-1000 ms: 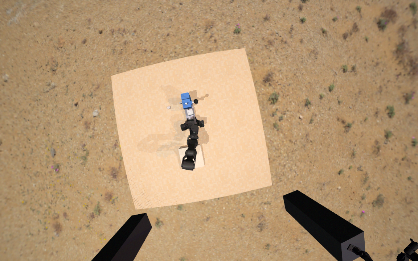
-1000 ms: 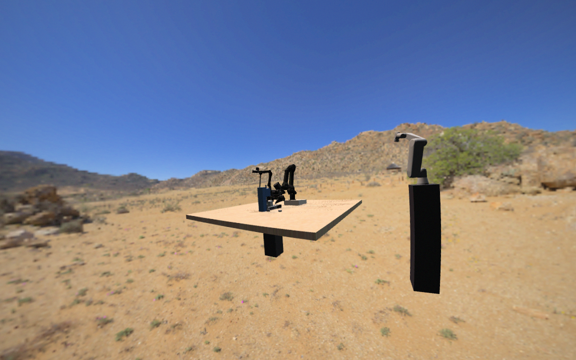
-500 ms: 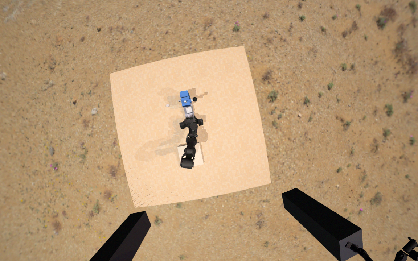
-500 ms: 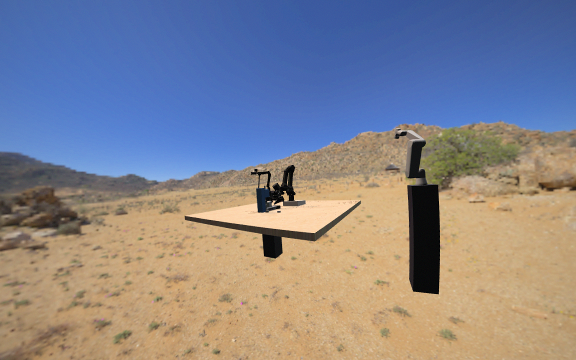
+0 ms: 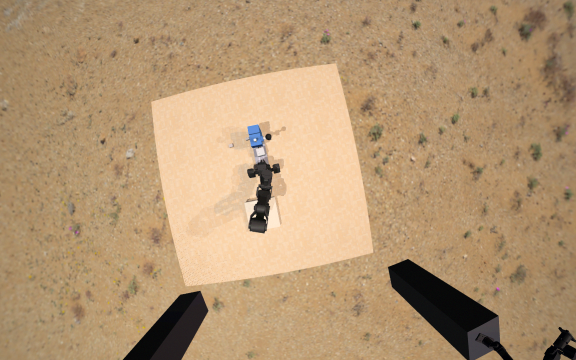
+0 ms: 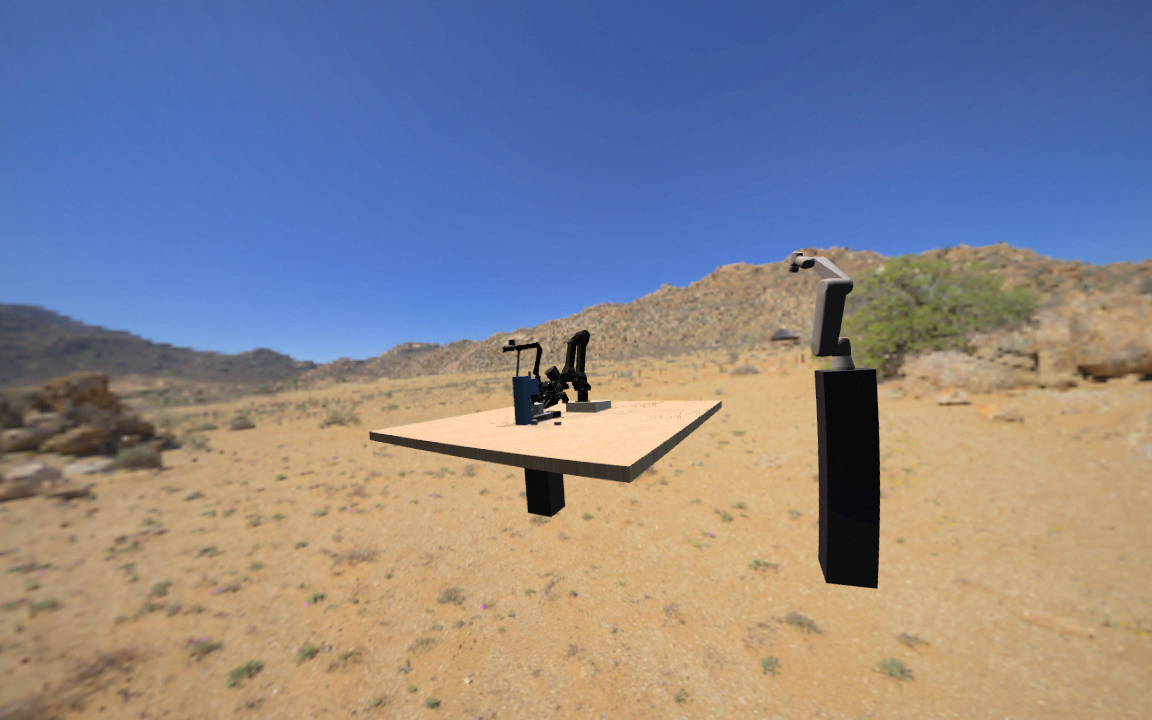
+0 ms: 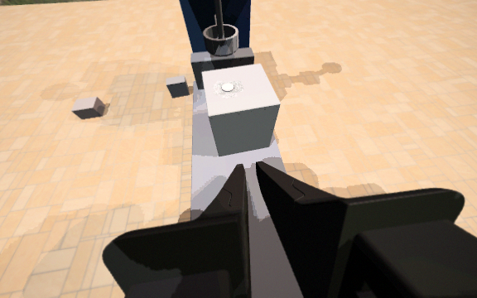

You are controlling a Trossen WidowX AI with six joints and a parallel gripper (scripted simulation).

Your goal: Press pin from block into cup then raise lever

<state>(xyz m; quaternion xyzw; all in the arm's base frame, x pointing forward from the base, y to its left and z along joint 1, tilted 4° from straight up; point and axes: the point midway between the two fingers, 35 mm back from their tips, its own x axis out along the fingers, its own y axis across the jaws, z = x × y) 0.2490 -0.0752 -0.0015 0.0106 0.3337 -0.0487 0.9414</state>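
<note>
The lever is 22 cm above my gripper tip, 8 cm ahead of it and 6 cm to the right of it. From my gripper tip the other things lie so: punch ram (10 cm above, 9 cm ahead).
</note>
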